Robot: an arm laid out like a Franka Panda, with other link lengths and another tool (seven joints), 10 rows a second.
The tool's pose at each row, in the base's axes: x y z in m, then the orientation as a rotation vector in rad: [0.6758 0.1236 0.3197 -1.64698 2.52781 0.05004]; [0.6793 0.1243 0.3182 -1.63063 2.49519 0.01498]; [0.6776 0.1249 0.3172 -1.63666 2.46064 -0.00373]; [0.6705 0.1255 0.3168 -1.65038 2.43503 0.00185]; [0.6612 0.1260 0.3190 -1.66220 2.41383 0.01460]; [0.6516 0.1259 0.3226 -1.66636 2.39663 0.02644]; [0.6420 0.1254 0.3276 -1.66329 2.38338 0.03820]
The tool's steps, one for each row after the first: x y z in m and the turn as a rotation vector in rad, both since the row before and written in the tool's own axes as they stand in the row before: [-0.0018 -0.0029 0.0019 0.03909 -0.01817 -0.00478]; [0.0003 0.0019 0.0008 0.02330 -0.01521 -0.01722]; [0.0022 0.0068 -0.0007 0.00309 -0.01433 -0.01688]; [0.0025 0.0085 -0.0036 -0.00229 -0.01460 -0.01378]; [0.0027 0.0084 -0.0051 -0.00080 -0.01471 -0.00813]; [0.0027 0.0082 -0.0066 0.00019 -0.01506 -0.00264]
